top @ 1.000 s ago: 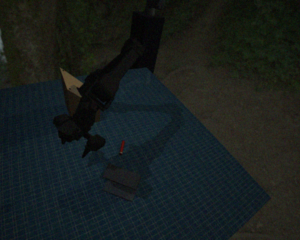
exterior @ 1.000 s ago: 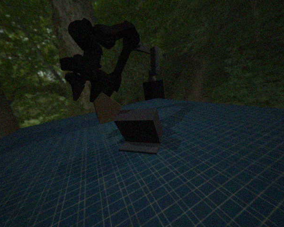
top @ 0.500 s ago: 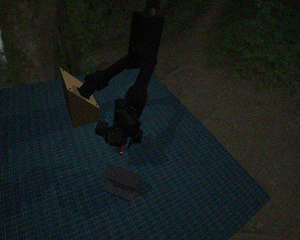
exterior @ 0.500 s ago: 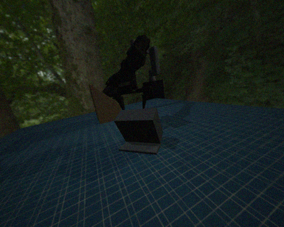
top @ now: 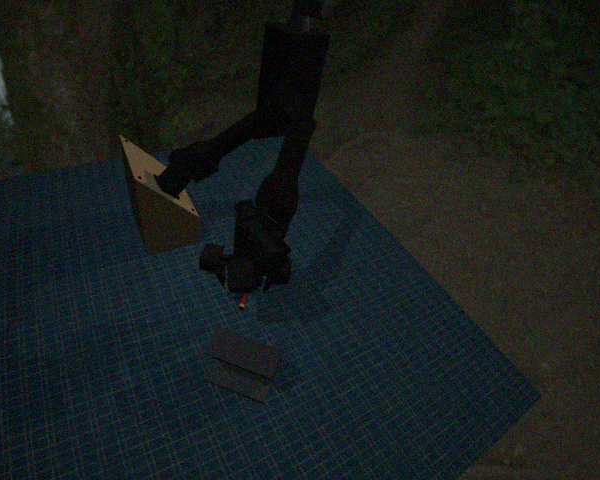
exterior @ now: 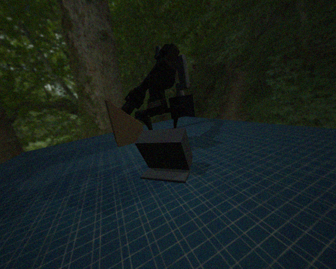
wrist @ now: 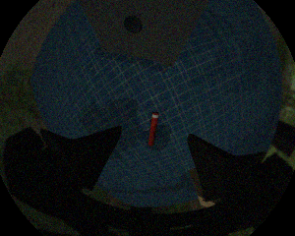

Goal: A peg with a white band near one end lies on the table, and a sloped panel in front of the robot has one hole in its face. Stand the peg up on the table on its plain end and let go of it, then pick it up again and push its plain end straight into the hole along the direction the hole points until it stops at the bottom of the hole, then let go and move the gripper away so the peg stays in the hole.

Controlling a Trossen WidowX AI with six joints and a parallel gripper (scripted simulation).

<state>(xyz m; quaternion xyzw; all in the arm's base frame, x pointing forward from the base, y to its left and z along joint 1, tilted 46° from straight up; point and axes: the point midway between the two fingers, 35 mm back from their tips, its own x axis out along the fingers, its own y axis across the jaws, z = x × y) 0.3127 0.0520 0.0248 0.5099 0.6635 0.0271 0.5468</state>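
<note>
Now: the red peg 7 cm below my gripper tip, 1 cm to the left of it and 1 cm behind it. Also, from my gripper tip: dark grey sloped panel: 14 cm ahead, 8 cm to the right, 1 cm below.
</note>
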